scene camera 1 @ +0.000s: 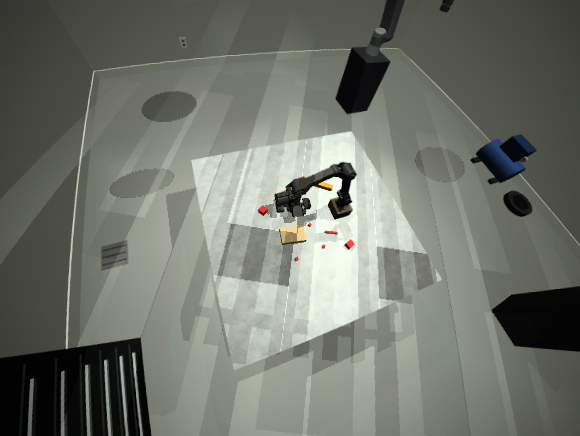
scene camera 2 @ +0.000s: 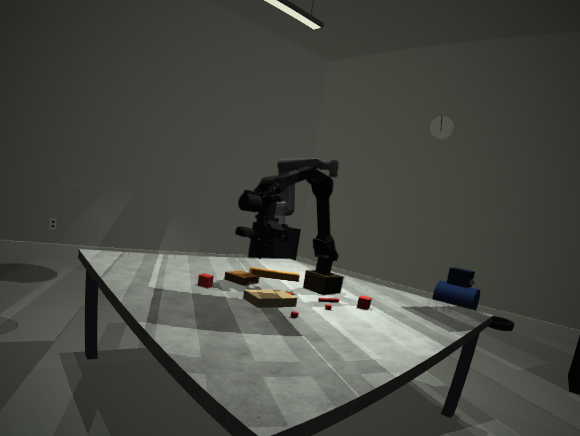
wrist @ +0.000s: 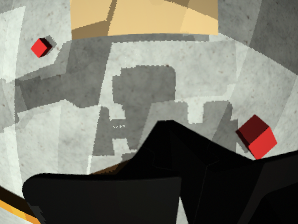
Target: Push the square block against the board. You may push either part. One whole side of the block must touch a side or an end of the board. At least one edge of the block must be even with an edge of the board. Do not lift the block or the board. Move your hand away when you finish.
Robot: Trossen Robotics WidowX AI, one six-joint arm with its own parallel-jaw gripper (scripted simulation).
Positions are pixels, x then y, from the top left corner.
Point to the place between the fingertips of my gripper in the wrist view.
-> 164,128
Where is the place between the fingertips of my gripper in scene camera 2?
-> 259,258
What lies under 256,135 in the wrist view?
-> A red cube.
